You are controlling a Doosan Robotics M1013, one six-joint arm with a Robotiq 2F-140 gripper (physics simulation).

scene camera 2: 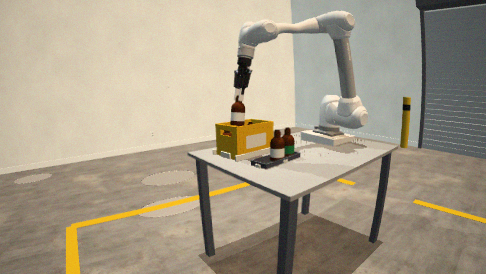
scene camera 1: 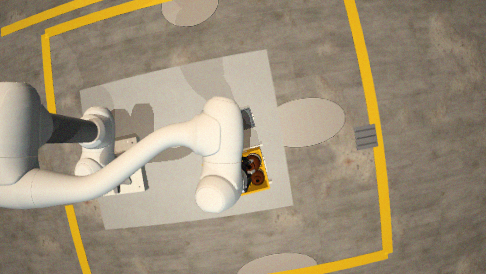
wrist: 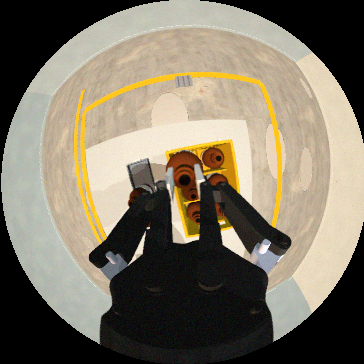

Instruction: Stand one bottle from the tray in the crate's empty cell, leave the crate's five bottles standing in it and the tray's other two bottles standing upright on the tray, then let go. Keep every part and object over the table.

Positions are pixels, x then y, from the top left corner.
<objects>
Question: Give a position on a white-labelled bottle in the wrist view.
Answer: At 183, 160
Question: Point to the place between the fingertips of my gripper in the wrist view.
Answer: At 183, 172
</objects>
